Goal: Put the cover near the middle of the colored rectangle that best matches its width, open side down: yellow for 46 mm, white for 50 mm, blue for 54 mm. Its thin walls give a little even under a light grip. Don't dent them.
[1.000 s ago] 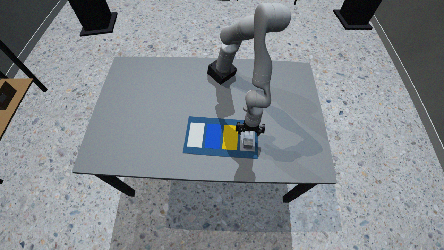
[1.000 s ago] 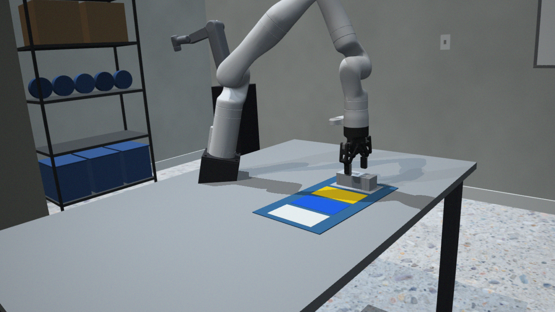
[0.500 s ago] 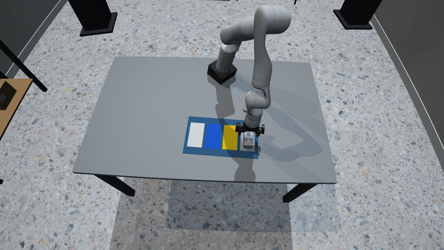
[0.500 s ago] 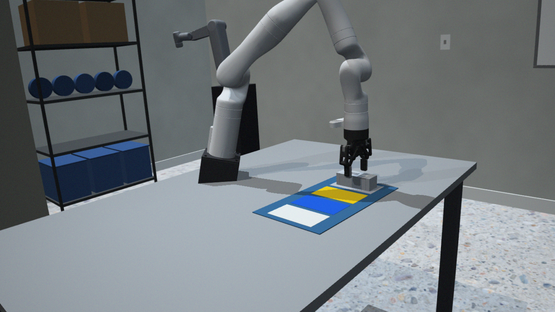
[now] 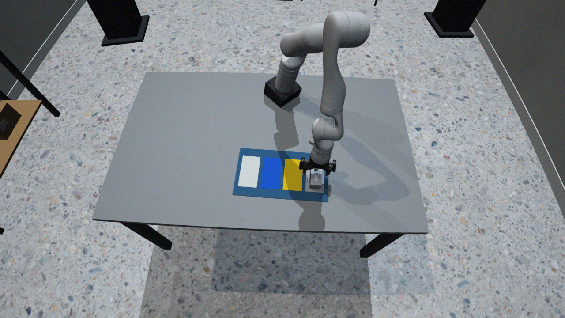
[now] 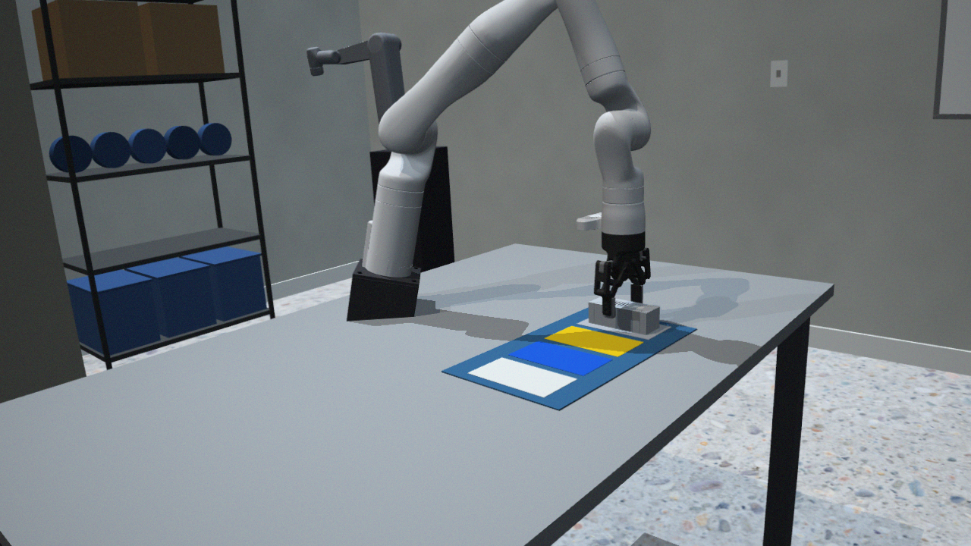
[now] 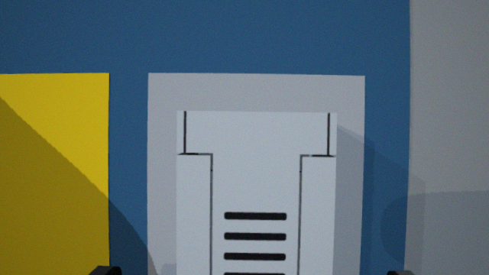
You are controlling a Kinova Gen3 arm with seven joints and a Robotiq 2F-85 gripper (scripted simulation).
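My gripper is now 10 mm above the cover. The rest, counted from my hand: pale grey rectangle 30 mm below; dark blue mat 10 mm ahead, 150 mm to the right, 30 mm below; yellow rectangle 20 mm behind, 90 mm to the right, 30 mm below.
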